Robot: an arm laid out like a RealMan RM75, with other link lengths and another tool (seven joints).
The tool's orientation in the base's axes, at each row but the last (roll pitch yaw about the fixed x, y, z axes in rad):
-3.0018 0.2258 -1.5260
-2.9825 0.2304 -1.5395
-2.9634 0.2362 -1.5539
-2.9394 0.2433 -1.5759
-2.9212 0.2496 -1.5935
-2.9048 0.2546 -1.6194
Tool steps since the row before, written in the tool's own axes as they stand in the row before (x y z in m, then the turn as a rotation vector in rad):
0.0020 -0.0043 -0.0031 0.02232 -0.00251 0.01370
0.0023 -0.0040 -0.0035 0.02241 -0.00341 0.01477
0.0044 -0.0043 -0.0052 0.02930 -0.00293 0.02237
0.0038 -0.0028 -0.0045 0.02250 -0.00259 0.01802
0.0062 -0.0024 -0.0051 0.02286 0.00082 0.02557
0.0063 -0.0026 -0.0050 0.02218 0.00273 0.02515
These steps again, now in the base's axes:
0.0039 -0.0026 0.0031 0.00523 -0.01858 -0.01788
0.0035 -0.0031 0.0035 0.00629 -0.01842 -0.01879
0.0034 -0.0056 0.0047 0.00724 -0.02334 -0.02776
0.0018 -0.0049 0.0039 0.00607 -0.01774 -0.02205
0.0011 -0.0074 0.0038 0.00443 -0.01605 -0.03000
0.0010 -0.0075 0.0037 0.00251 -0.01529 -0.02987

